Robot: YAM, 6 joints.
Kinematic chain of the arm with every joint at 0, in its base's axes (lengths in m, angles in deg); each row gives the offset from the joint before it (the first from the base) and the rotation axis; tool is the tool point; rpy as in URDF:
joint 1: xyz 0 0 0.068 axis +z
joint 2: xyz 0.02 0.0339 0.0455 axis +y
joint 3: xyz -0.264 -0.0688 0 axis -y
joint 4: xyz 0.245 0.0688 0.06 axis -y
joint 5: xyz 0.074 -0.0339 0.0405 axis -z
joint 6: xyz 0.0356 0 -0.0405 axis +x
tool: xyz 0 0 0 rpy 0 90 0
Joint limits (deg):
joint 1: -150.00..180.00
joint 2: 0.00..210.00
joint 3: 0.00..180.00
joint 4: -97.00..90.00
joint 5: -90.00..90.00
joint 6: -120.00..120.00
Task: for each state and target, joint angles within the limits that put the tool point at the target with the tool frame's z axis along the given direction. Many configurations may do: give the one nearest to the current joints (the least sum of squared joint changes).
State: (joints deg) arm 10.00 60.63 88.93 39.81 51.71 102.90
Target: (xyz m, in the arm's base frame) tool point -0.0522 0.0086 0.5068 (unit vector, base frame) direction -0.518 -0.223 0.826
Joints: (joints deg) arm -26.10 31.72 56.59 89.09 25.34 102.90
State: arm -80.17 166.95 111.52 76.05 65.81 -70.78
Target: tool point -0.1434 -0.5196 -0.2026 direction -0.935 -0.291 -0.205
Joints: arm -102.20 209.87 160.07 26.76 58.43 -70.78
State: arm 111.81 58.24 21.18 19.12 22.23 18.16
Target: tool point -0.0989 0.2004 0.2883 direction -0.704 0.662 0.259
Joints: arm 112.67 58.33 26.09 48.60 -23.23 18.16
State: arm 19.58 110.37 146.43 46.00 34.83 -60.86
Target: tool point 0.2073 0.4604 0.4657 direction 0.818 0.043 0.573
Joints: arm 68.78 140.17 149.50 50.28 48.35 -60.86
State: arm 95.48 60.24 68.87 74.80 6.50 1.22
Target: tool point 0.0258 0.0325 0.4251 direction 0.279 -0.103 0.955
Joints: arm 66.31 31.41 32.83 87.51 17.27 1.22
